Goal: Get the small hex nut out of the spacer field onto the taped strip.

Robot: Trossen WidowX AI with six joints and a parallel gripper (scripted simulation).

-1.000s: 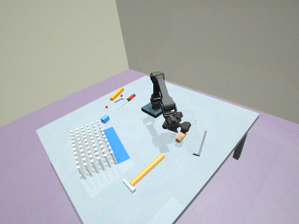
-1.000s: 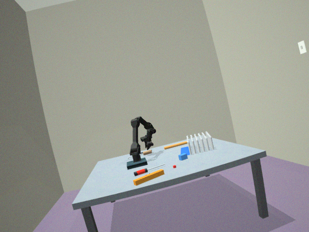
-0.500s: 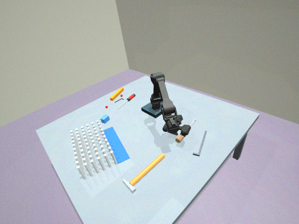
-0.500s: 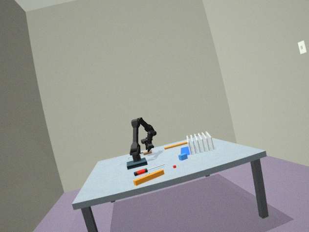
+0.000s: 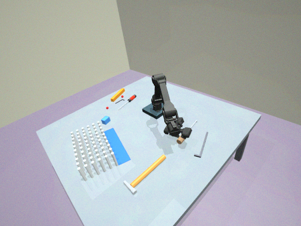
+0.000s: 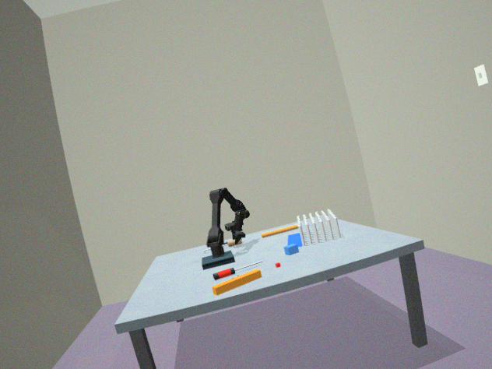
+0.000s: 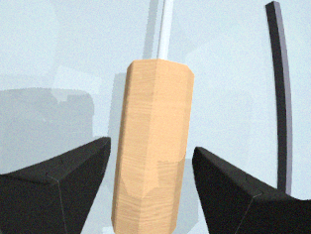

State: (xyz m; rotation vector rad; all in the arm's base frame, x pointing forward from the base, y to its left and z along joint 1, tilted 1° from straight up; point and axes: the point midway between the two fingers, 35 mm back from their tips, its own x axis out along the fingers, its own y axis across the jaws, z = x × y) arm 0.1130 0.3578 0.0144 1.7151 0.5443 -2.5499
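The thin-rod tool lies 100 mm behind my gripper tip and 20 mm to the right of it. The rest, counted from my gripper tip: hex key (780 mm to the right, 20 mm ahead, 10 mm below); then blue taped strip (350 mm ahead, 300 mm to the right, 20 mm below); then blue block (580 mm to the right, 280 mm ahead).
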